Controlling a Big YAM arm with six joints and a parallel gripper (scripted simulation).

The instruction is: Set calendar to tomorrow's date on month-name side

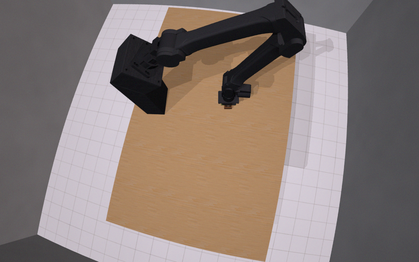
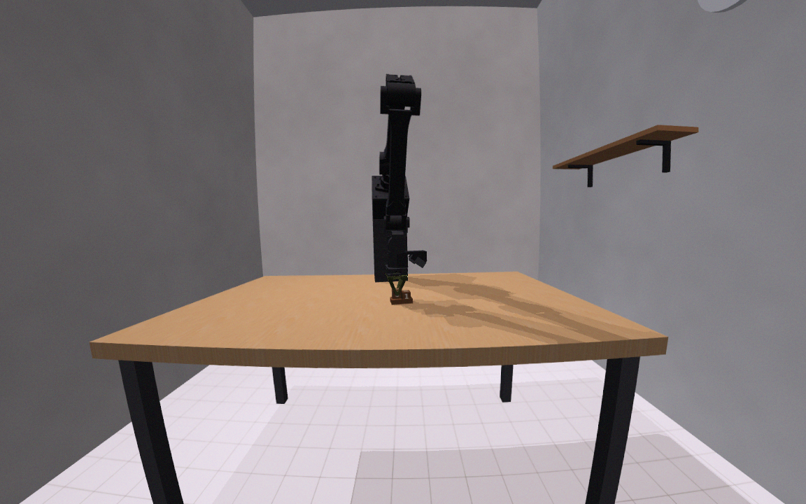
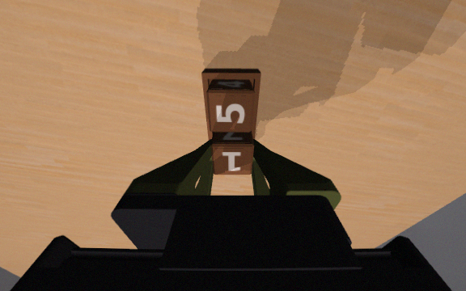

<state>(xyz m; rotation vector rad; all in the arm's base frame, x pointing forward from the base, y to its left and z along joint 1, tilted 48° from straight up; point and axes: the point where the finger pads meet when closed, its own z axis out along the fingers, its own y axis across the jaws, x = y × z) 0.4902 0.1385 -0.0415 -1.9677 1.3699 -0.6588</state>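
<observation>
Now: the brown calendar tray 3 cm below my hand, 1 cm to the left of it and 1 cm behind it. Round my hand: cube: right at my hand.
</observation>
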